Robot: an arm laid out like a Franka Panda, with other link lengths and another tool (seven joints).
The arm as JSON. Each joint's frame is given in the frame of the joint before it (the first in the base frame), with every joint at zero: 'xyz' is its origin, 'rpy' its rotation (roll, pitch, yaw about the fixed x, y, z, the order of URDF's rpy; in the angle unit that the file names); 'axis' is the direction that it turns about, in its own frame. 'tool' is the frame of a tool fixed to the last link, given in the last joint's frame.
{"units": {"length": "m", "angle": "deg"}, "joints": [
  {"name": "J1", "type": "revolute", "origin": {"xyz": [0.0, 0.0, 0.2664], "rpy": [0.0, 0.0, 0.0]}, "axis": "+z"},
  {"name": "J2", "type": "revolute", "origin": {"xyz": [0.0, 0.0, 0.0], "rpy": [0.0, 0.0, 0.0]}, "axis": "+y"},
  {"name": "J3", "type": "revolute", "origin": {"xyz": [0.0, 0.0, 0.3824], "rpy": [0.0, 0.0, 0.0]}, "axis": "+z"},
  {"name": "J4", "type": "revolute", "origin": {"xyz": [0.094, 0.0, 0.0], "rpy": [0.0, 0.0, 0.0]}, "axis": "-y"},
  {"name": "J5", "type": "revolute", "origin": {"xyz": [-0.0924, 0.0, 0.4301], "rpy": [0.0, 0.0, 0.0]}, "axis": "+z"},
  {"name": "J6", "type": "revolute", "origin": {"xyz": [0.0, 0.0, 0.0], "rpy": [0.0, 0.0, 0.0]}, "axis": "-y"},
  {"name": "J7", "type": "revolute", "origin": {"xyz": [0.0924, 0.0, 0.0], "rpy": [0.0, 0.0, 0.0]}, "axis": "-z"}
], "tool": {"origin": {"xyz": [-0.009, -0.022, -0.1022], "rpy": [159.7, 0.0, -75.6]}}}
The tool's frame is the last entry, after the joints.
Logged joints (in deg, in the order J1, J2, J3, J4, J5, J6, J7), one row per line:
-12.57 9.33 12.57 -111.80 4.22 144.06 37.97
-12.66 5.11 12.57 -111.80 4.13 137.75 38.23
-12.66 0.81 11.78 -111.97 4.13 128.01 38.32
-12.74 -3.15 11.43 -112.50 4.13 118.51 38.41
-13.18 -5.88 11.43 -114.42 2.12 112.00 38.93
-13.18 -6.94 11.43 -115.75 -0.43 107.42 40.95
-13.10 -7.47 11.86 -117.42 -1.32 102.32 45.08
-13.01 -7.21 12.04 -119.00 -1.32 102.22 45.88
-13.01 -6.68 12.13 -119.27 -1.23 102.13 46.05
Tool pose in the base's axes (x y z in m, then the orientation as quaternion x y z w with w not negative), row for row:
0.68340 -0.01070 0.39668 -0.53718 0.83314 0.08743 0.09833
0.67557 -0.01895 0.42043 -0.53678 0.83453 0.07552 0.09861
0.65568 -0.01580 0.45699 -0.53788 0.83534 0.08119 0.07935
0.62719 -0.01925 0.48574 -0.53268 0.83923 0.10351 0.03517
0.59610 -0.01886 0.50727 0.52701 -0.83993 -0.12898 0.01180
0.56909 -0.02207 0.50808 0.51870 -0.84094 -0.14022 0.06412
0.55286 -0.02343 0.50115 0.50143 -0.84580 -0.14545 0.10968
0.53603 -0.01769 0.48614 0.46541 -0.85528 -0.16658 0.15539
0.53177 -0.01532 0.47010 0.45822 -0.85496 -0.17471 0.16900
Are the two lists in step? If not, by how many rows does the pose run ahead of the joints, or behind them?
The pose runs 1 row behind the joints: the pose in row i belongs to the joints in row i - 1.
